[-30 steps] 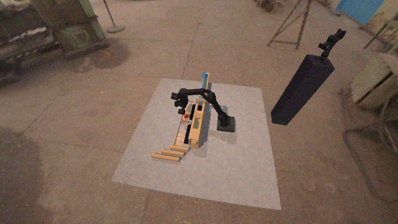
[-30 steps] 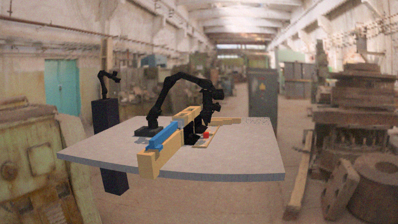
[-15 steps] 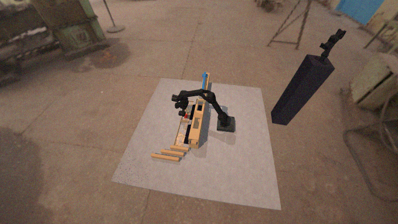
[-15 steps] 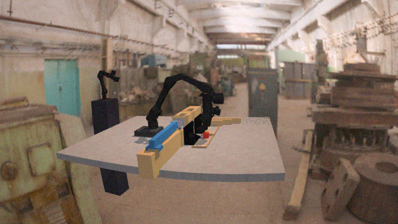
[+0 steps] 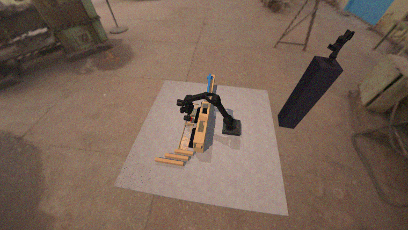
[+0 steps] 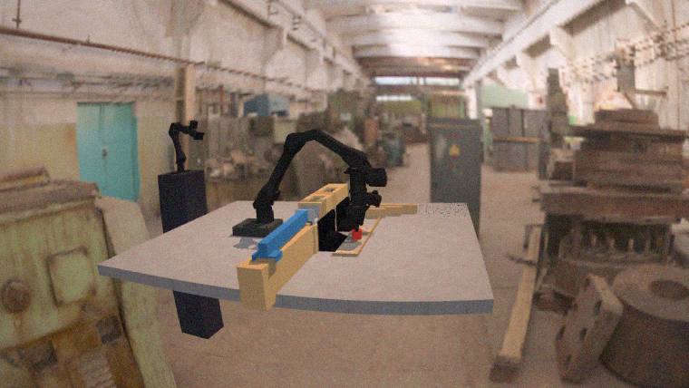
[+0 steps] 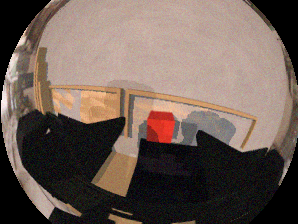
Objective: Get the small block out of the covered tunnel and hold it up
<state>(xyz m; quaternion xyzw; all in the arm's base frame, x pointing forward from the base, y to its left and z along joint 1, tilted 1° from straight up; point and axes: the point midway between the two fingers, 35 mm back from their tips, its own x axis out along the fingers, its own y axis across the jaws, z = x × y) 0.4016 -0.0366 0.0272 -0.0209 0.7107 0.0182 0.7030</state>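
The red block is 1 cm behind my gripper tip and 2 cm below it. Also, from my gripper tip: covered tunnel (11 cm behind, 15 cm to the right, 3 cm above).
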